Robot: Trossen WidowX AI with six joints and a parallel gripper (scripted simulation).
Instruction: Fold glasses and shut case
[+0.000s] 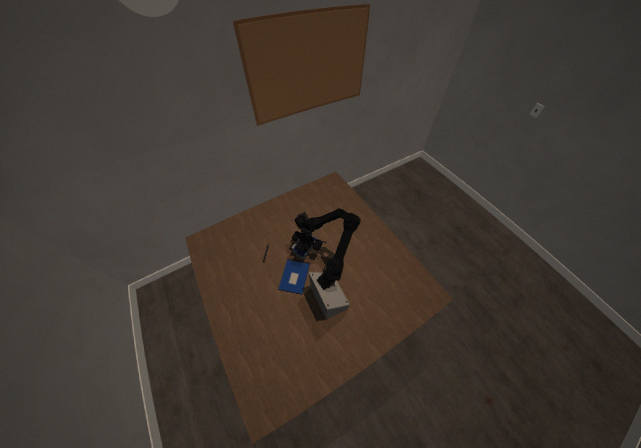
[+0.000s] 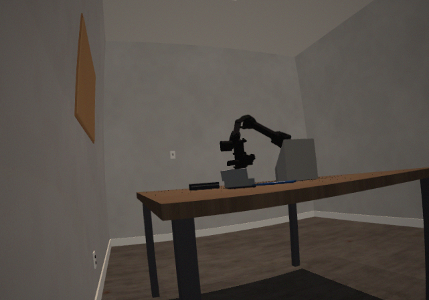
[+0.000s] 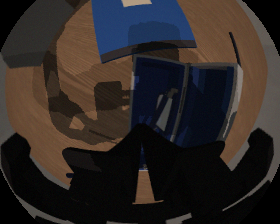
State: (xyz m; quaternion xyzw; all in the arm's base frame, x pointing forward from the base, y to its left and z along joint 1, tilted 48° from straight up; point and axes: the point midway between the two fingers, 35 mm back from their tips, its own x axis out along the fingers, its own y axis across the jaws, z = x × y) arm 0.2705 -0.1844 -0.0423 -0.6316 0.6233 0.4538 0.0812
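Now: hand 40 mm short of the glasses case, 30 mm above it and 10 mm to the right of it. Round my hand: glasses (50 mm to the right, 30 mm below, 10 mm ahead); dark block (180 mm ahead, 110 mm to the right, 60 mm below).
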